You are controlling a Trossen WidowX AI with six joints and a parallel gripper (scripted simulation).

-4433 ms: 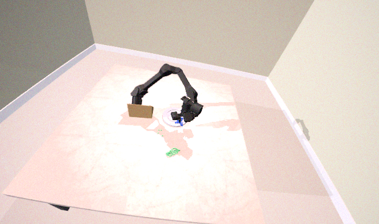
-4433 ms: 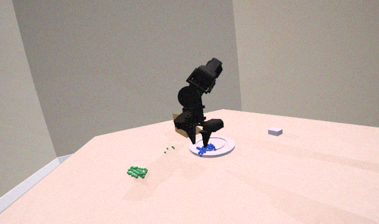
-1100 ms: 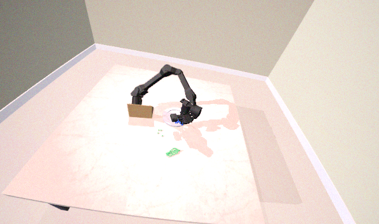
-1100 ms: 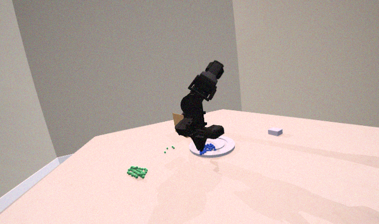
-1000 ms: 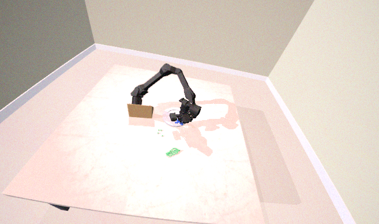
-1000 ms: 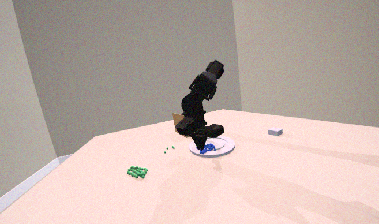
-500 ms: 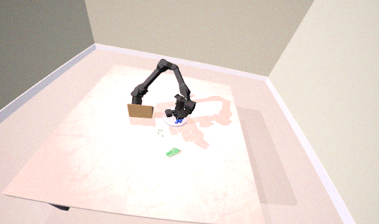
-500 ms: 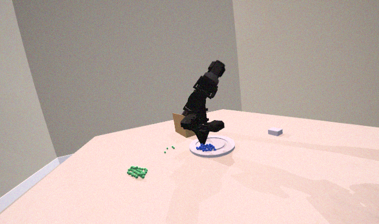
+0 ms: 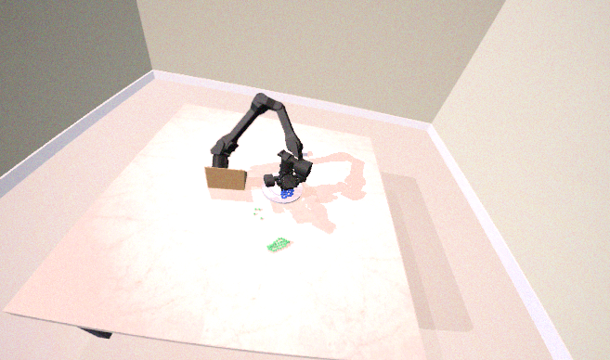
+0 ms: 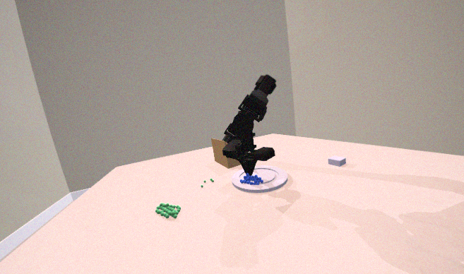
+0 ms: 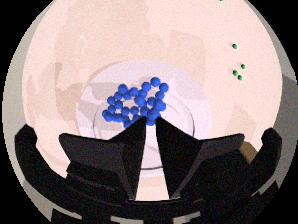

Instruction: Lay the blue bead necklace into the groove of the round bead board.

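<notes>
The round white bead board is 40 mm to the left of my gripper tip and 20 mm below it. Round my gripper tip: small grey block (100 mm ahead, 340 mm to the left, 10 mm below).
</notes>
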